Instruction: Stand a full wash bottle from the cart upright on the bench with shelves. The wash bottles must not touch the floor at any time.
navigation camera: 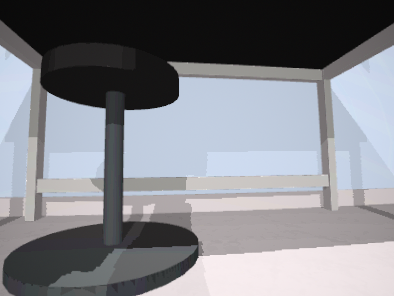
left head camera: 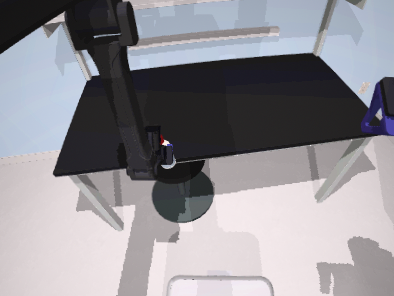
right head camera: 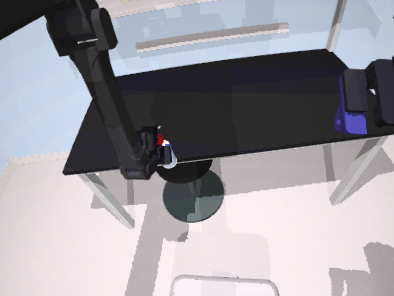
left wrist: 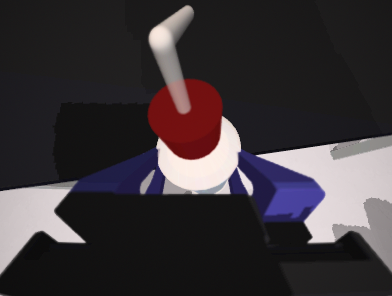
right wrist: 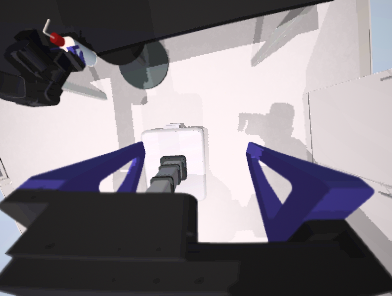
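A wash bottle, with a white body, a red cap and a bent white spout, is held at the front edge of the bench with shelves. My left gripper is shut on the bottle just below its cap. The cap points up and away; the exact tilt, the liquid level and the height over the black top are hard to tell. The bottle's lower part is hidden in the left wrist view. My right gripper is open and empty, off to the right. The cart does not show.
A round stool stands under the bench's front edge, close below the bottle. Bench legs rise at the corners. A shelf beam crosses behind the top. My white base shows at the bottom.
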